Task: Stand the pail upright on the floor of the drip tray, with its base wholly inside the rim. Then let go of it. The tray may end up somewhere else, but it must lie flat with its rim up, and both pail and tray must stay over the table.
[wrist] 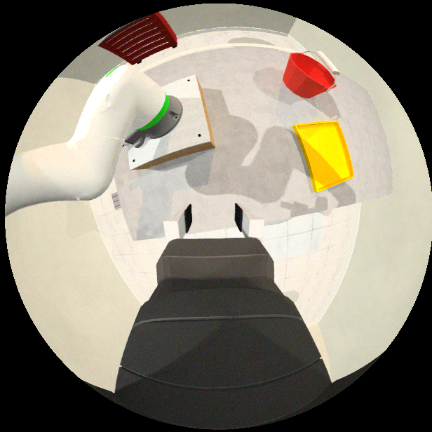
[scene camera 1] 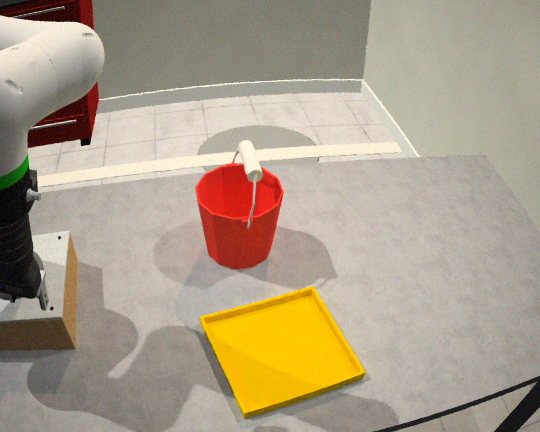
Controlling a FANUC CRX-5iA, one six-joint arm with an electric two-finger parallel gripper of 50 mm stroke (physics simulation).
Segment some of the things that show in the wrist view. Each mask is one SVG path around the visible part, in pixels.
My gripper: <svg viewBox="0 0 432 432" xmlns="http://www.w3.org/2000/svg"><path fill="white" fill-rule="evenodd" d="M184 203L182 208L172 218L166 218L163 221L166 248L164 248L156 262L157 285L149 299L140 306L128 335L121 357L121 367L119 367L116 377L116 393L126 403L145 414L149 414L151 417L193 428L229 429L254 426L278 419L298 410L325 390L328 384L330 384L330 376L294 302L289 297L283 295L283 292L274 283L274 260L266 248L264 248L264 245L262 245L264 219L252 215L242 203L235 203L234 221L244 237L183 238L192 222L191 203Z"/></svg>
A red pail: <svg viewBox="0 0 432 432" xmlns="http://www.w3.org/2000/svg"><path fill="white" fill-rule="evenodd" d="M290 53L283 74L283 82L293 93L301 97L310 98L323 91L327 92L330 88L336 86L336 76L339 75L339 72L321 51L306 50L302 53ZM304 53L308 51L316 53L328 69L321 65L320 62L308 55L304 55Z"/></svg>
